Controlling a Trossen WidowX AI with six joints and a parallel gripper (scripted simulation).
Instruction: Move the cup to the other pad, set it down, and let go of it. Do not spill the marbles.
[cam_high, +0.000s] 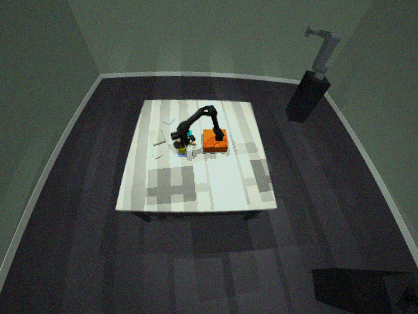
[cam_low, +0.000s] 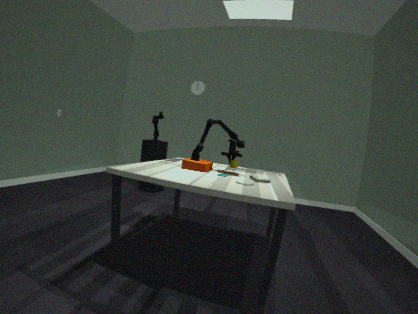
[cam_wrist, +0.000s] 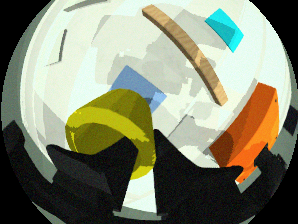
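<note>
The yellow cup lies 20 mm ahead of my gripper tip and 20 mm to the left of it. From my gripper tip the other things lie so: thin wooden stick 20 mm ahead, 110 mm to the right, 80 mm below; then cyan pad 10 mm ahead, 230 mm to the right, 90 mm below.
</note>
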